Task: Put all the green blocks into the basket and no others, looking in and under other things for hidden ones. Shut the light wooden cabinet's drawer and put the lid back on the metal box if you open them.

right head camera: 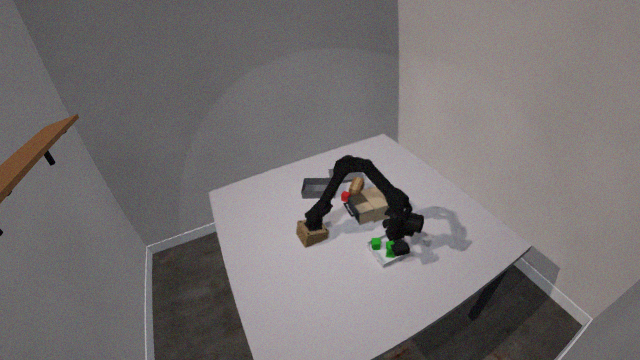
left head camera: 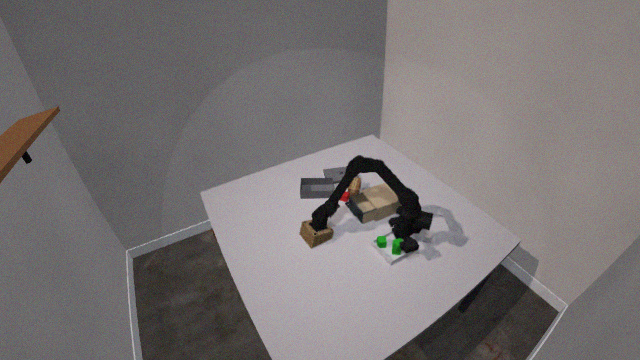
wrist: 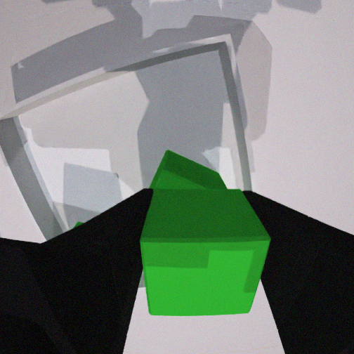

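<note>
My gripper is shut on a green block, held above the basket's near part. The white, shallow basket stands under it. One green block is at the basket's left side. Another green block sits tilted behind the held one, which partly hides it. The light wooden cabinet stands behind the basket; how far its drawer is shut is unclear. The metal box is uncovered, its lid lying behind it.
A red block and a brown rounded object are between the metal box and the cabinet. My arm arches over that area from its wooden base at the left.
</note>
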